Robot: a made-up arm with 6 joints. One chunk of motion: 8 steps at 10 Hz.
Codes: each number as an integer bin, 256 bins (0 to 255) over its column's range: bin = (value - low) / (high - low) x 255, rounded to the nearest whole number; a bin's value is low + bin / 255 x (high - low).
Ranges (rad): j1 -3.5..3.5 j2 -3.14..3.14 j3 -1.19..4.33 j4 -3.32..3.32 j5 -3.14..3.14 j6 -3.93..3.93
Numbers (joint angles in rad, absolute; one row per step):
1: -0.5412 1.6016 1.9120 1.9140 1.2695 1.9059
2: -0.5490 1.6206 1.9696 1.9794 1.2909 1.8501
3: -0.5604 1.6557 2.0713 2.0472 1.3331 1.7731
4: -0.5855 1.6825 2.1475 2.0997 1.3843 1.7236
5: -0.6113 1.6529 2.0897 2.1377 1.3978 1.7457
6: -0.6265 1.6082 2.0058 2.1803 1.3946 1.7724
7: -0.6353 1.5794 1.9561 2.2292 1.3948 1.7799
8: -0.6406 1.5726 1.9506 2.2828 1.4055 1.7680
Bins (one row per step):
1: 108 193 143 201 179 189
2: 108 193 146 204 180 188
3: 107 195 151 206 182 185
4: 106 196 154 208 184 183
5: 105 195 152 210 184 184
6: 105 193 148 211 184 185
7: 104 192 145 213 184 185
8: 104 191 145 215 185 185

